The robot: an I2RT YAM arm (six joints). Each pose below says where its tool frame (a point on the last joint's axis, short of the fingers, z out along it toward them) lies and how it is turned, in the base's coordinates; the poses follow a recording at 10 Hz.
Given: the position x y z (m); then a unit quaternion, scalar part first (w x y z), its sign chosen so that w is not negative.
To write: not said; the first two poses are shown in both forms.
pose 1, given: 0.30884, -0.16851, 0.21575, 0.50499, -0.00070, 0.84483, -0.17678
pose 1, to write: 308.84, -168.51, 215.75, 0.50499, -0.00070, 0.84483, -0.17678
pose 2, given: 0.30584, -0.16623, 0.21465, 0.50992, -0.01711, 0.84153, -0.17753
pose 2, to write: 305.84, -166.23, 214.65, 0.50992, -0.01711, 0.84153, -0.17753
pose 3, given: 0.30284, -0.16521, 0.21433, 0.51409, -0.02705, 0.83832, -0.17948
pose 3, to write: 302.84, -165.21, 214.33, 0.51409, -0.02705, 0.83832, -0.17948
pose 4, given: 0.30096, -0.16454, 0.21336, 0.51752, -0.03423, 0.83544, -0.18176
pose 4, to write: 300.96, -164.54, 213.36, 0.51752, -0.03423, 0.83544, -0.18176
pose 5, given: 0.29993, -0.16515, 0.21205, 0.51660, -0.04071, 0.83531, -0.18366
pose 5, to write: 299.93, -165.15, 212.05, 0.51660, -0.04071, 0.83531, -0.18366
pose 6, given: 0.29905, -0.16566, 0.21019, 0.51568, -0.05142, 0.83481, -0.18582
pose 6, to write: 299.05, -165.66, 210.19, 0.51568, -0.05142, 0.83481, -0.18582
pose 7, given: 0.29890, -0.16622, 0.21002, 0.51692, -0.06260, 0.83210, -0.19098
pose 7, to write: 298.90, -166.22, 210.02, 0.51692, -0.06260, 0.83210, -0.19098
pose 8, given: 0.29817, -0.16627, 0.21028, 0.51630, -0.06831, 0.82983, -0.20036
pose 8, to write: 298.17, -166.27, 210.28, 0.51630, -0.06831, 0.82983, -0.20036
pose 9, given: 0.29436, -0.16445, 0.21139, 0.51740, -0.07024, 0.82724, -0.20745
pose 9, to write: 294.36, -164.45, 211.39, 0.51740, -0.07024, 0.82724, -0.20745
